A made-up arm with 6 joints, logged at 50 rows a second.
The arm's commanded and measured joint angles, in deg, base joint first. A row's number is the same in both.
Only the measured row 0 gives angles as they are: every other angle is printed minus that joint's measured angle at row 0.
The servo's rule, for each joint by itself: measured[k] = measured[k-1] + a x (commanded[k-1-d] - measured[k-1]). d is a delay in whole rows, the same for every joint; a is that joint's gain. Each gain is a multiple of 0.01, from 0.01 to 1. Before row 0 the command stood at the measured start. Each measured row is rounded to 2 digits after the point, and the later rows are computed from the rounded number. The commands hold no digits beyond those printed.
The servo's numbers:
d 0
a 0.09 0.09 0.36 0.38 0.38 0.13
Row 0, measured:
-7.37, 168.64, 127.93, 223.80, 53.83, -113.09
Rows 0 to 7, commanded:
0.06, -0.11, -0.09, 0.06, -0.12, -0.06
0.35, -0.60, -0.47, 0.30, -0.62, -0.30
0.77, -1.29, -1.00, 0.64, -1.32, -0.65
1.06, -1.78, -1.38, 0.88, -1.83, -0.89
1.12, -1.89, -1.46, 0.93, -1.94, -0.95
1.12, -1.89, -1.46, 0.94, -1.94, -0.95
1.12, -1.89, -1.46, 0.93, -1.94, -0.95
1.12, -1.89, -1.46, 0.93, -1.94, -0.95
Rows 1 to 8, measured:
0.01, -0.01, -0.03, 0.02, -0.05, -0.01
0.04, -0.06, -0.19, 0.13, -0.27, -0.05
0.11, -0.17, -0.48, 0.32, -0.67, -0.13
0.20, -0.31, -0.80, 0.53, -1.11, -0.23
0.28, -0.45, -1.04, 0.68, -1.43, -0.32
0.36, -0.58, -1.19, 0.78, -1.62, -0.40
0.43, -0.70, -1.29, 0.84, -1.74, -0.47
0.49, -0.81, -1.35, 0.87, -1.82, -0.53

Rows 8 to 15, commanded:
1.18, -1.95, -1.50, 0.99, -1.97, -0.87
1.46, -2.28, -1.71, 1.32, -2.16, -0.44
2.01, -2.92, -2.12, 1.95, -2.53, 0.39
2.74, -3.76, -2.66, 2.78, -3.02, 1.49
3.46, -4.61, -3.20, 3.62, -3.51, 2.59
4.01, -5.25, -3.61, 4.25, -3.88, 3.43
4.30, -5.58, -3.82, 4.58, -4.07, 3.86
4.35, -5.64, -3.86, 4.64, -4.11, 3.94
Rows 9 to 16, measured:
0.55, -0.91, -1.40, 0.92, -1.88, -0.57
0.63, -1.03, -1.51, 1.07, -1.99, -0.55
0.75, -1.20, -1.73, 1.40, -2.20, -0.43
0.93, -1.43, -2.06, 1.92, -2.51, -0.18
1.16, -1.72, -2.47, 2.57, -2.89, 0.18
1.42, -2.04, -2.88, 3.21, -3.27, 0.60
1.68, -2.36, -3.22, 3.73, -3.57, 1.02
1.92, -2.66, -3.45, 4.08, -3.78, 1.40

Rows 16 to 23, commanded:
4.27, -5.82, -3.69, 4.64, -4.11, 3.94
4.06, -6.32, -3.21, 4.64, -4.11, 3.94
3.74, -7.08, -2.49, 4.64, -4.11, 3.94
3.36, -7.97, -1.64, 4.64, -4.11, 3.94
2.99, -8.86, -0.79, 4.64, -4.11, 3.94
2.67, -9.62, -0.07, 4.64, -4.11, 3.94
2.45, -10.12, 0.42, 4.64, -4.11, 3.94
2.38, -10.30, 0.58, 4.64, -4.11, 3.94
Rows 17 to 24, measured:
2.13, -2.94, -3.54, 4.29, -3.91, 1.73
2.30, -3.24, -3.42, 4.42, -3.99, 2.02
2.43, -3.59, -3.09, 4.50, -4.04, 2.27
2.51, -3.98, -2.57, 4.55, -4.07, 2.49
2.55, -4.42, -1.93, 4.58, -4.09, 2.68
2.56, -4.89, -1.26, 4.60, -4.10, 2.84
2.55, -5.36, -0.66, 4.62, -4.10, 2.98
2.53, -5.80, -0.21, 4.63, -4.10, 3.10

